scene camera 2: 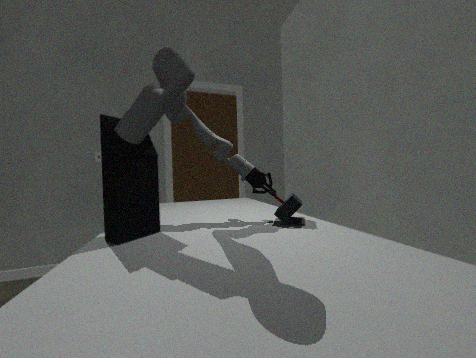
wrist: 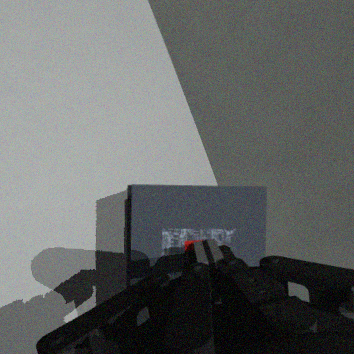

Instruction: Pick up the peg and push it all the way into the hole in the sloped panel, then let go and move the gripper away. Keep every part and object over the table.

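Frame: origin at the arm's base, x ahead, y right, z down, level; millimetres.
Where they show: gripper, fingertip midpoint: (scene camera 2: pixel 275 195) (wrist: pixel 205 254); arm's base, link origin: (scene camera 2: pixel 129 133).
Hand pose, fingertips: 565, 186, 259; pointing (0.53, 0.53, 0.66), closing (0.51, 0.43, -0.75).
Things, the pixels of their top centre, and the offset from my fingertips, as dx, dy, dz. "*": a spot on its surface instead. Level surfaces: height alone.
- red peg, top centre: (wrist: pixel 228 264) (scene camera 2: pixel 281 194) +6, +26, -2
- grey-blue sloped panel, top centre: (wrist: pixel 258 267) (scene camera 2: pixel 289 193) +19, +62, -8
- panel's dark base, surface spot: (scene camera 2: pixel 296 222) * +0, +111, +108
- white table, surface height: dz +116
The red peg (scene camera 2: pixel 279 199) (wrist: pixel 191 245) slants down to the sloped panel in the scene view, with a short length showing outside it. The grey-blue sloped panel (scene camera 2: pixel 290 205) (wrist: pixel 197 205) stands tilted on its dark base. My gripper (scene camera 2: pixel 273 193) (wrist: pixel 205 254) is shut with nothing between the fingers. Its closed fingertips are right at the outer end of the peg, roughly in line with it, and seem to touch it. In the wrist view the fingertips hide most of the peg and the hole, so how deep the peg sits cannot be seen.
The panel's dark base (scene camera 2: pixel 296 222) rests on the white table (scene camera 2: pixel 380 295), near its far right edge. The black robot pedestal (scene camera 2: pixel 131 195) stands at the left. The arm reaches over the table and casts a large shadow. Walls and a brown door (scene camera 2: pixel 212 150) are behind.
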